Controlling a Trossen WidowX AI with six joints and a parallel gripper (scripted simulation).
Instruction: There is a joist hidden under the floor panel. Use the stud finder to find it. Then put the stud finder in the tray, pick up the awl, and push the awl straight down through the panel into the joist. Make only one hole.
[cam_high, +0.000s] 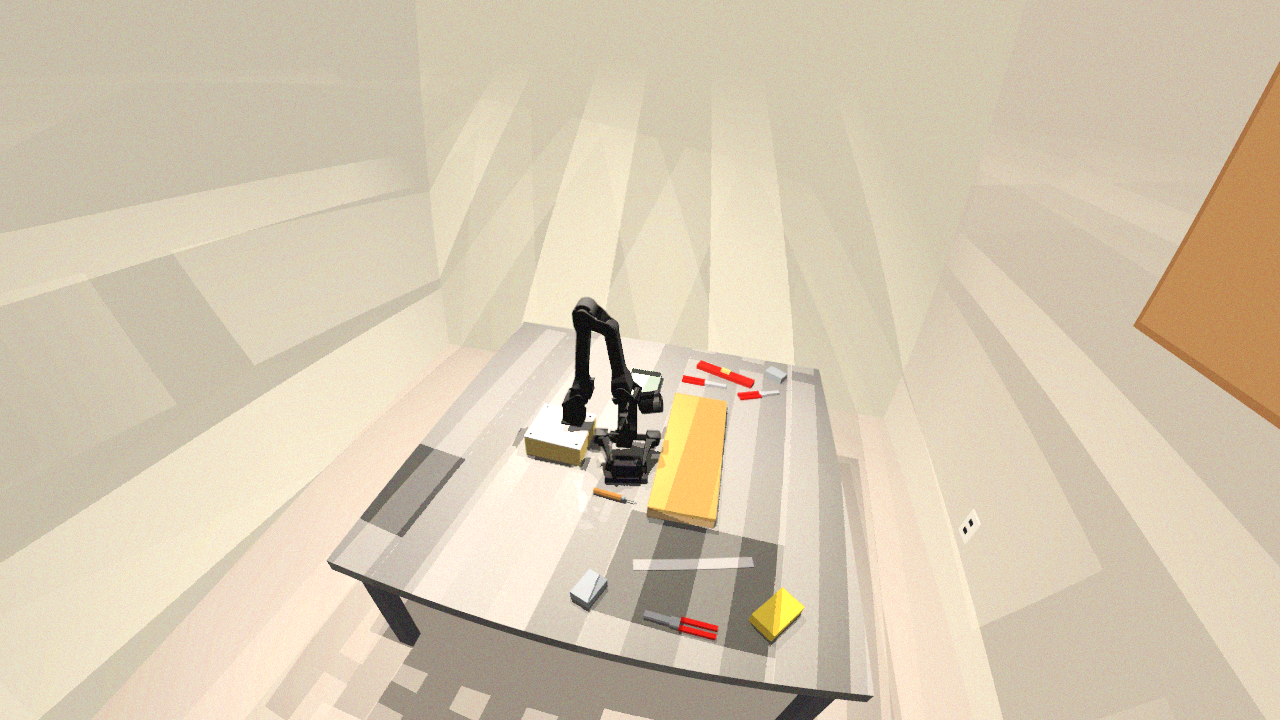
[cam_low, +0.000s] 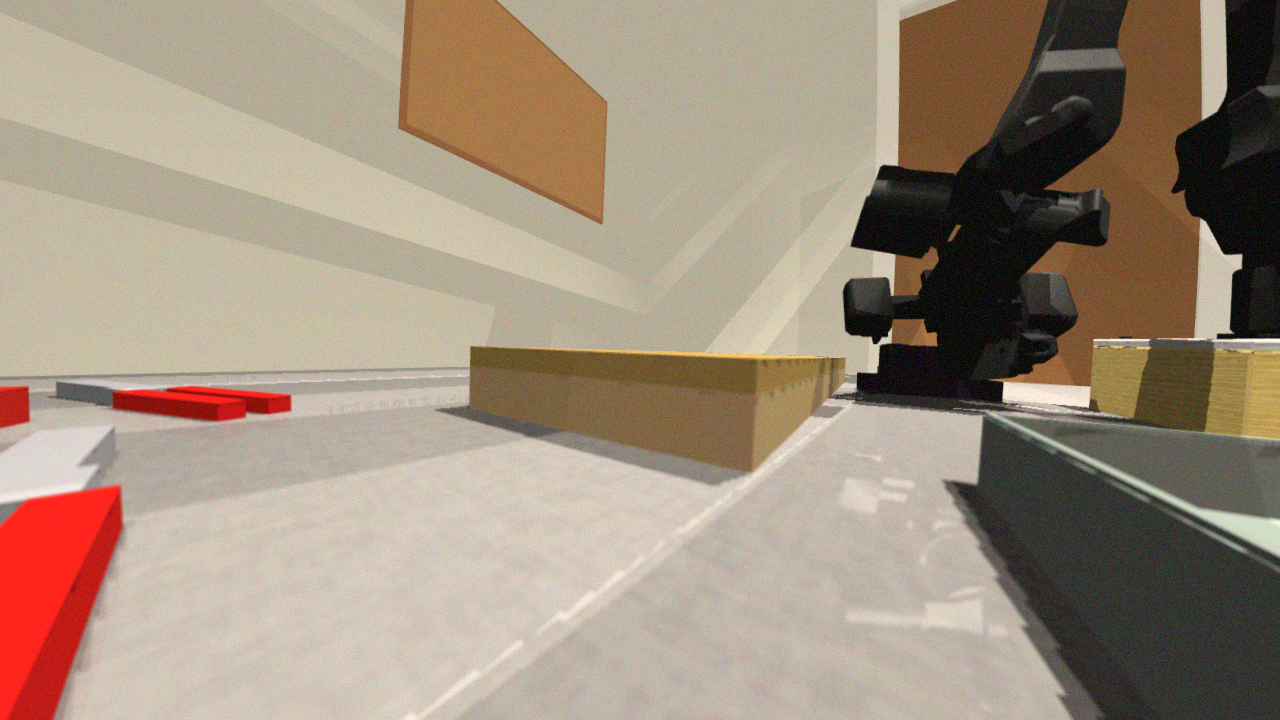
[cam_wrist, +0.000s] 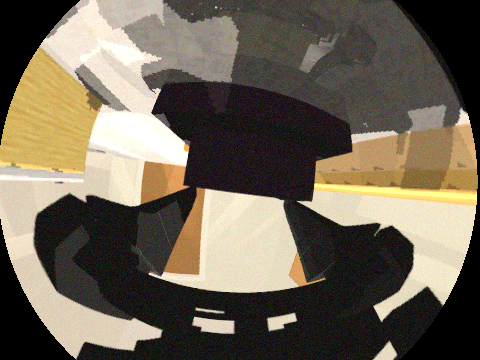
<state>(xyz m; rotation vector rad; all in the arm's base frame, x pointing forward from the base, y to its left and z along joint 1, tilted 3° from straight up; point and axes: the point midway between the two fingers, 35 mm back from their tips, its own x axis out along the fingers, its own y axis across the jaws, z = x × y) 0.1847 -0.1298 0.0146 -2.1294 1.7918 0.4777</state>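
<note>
Now: gripper tip 3 cm to the right of the stud finder, 2 cm above it and 1 cm short of it. Round my gripper tip: white strip (25 cm to the right, 21 cm ahead, 6 cm below); pale green tray (46 cm to the left, 5 cm below, 1 cm behind); awl (7 cm to the right, 6 cm below, 1 cm behind).
</note>
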